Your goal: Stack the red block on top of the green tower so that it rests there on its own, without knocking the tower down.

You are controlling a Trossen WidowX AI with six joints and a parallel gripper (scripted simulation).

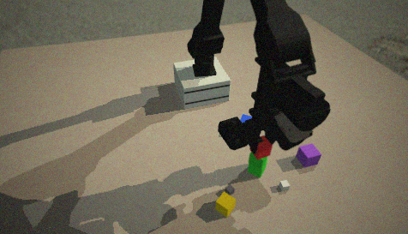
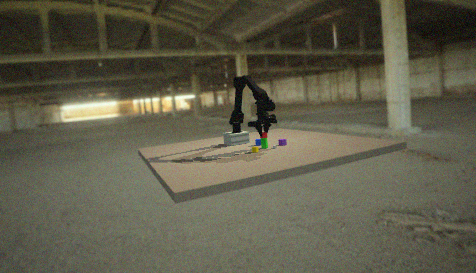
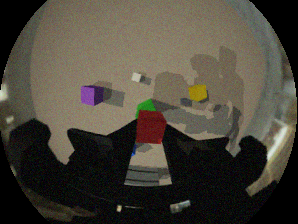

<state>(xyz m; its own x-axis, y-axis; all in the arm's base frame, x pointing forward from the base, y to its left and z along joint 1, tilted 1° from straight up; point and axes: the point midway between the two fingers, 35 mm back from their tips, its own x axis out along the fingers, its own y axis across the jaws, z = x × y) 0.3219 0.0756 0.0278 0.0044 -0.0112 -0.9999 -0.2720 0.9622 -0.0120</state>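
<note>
The red block is 1 cm above my gripper tip. From my gripper tip the other things lie so: small white cube 5 cm ahead, 5 cm to the left, 6 cm below; then small grey piece 5 cm ahead, 7 cm to the right, 6 cm below; then yellow block 8 cm ahead, 9 cm to the right, 6 cm below.
</note>
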